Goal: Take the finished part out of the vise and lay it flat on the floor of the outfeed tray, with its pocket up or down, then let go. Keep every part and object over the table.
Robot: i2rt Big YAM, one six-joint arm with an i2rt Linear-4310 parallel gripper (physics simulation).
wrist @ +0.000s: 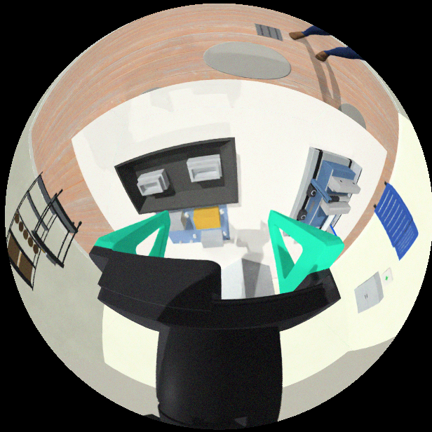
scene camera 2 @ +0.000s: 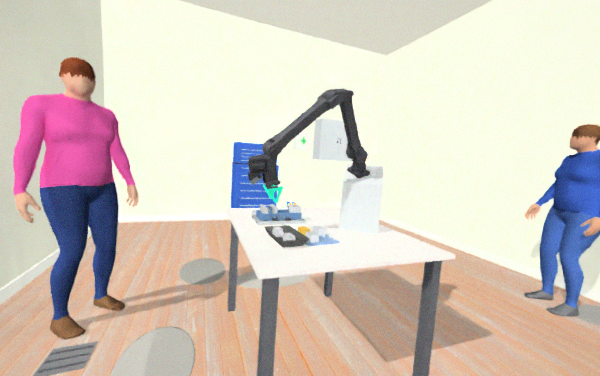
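Where they show: gripper, fingertip midpoint: [scene camera 2: 273, 200]; arm's base, link origin: [scene camera 2: 358, 172].
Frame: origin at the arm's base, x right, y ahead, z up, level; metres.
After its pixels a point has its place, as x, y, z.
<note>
The outfeed tray [scene camera 2: 300, 243] {-0.289, 0.483, -0.314} [wrist: 175, 201], dark and open, lies on the table. A light grey part with a recess [wrist: 204, 169] [scene camera 2: 278, 232] {-0.151, 0.539, -0.301} rests inside it, at the right in the wrist view, its recess showing towards the camera. A second grey part [wrist: 152, 183] [scene camera 2: 288, 237] {-0.261, 0.530, -0.293} lies in the tray apart from it. My gripper [wrist: 218, 215] [scene camera 2: 275, 200] {-0.099, 0.556, -0.155} is open and empty, with its teal fingers wide apart, above the table. The blue vise [wrist: 325, 176] [scene camera 2: 278, 216] {0.141, 0.442, -0.293} with light grey jaws stands at the right in the wrist view, away from my fingers.
A blue mat [scene camera 2: 328, 242] {-0.269, 0.328, -0.327} [wrist: 188, 236] beside the tray carries an orange block [scene camera 2: 304, 230] {-0.163, 0.408, -0.295} [wrist: 207, 218] and grey blocks. The white arm pedestal [scene camera 2: 361, 202] {-0.107, 0.038, -0.165} stands on the table [scene camera 2: 390, 250] {-0.408, 0.080, -0.335}. Two people stand by the table, and a blue cabinet [scene camera 2: 242, 185] [wrist: 397, 220] stands behind it.
</note>
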